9 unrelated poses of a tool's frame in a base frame.
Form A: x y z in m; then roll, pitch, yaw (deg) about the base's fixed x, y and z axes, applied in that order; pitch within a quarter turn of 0, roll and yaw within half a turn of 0.
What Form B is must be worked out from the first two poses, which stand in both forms.
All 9 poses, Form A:
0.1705, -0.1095, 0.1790, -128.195, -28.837, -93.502
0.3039, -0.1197, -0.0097, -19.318, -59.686, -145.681
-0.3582, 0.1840, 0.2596, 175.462, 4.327, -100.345
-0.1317, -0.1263, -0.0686, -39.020, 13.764, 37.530
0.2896, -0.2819, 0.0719, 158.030, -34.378, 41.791
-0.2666, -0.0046, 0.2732, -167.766, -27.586, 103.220
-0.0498, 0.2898, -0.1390, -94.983, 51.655, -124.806
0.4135, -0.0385, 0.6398, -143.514, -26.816, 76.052
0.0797, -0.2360, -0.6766, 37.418, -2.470, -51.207
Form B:
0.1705, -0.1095, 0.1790, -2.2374, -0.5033, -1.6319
0.3039, -0.1197, -0.0097, -0.3372, -1.0417, -2.5426
-0.3582, 0.1840, 0.2596, 3.0624, 0.0755, -1.7514
-0.1317, -0.1263, -0.0686, -0.6810, 0.2402, 0.6550
0.2896, -0.2819, 0.0719, 2.7581, -0.6000, 0.7294
-0.2666, -0.0046, 0.2732, -2.9281, -0.4815, 1.8015
-0.0498, 0.2898, -0.1390, -1.6578, 0.9015, -2.1783
0.4135, -0.0385, 0.6398, -2.5048, -0.4680, 1.3274
0.0797, -0.2360, -0.6766, 0.6531, -0.0431, -0.8937

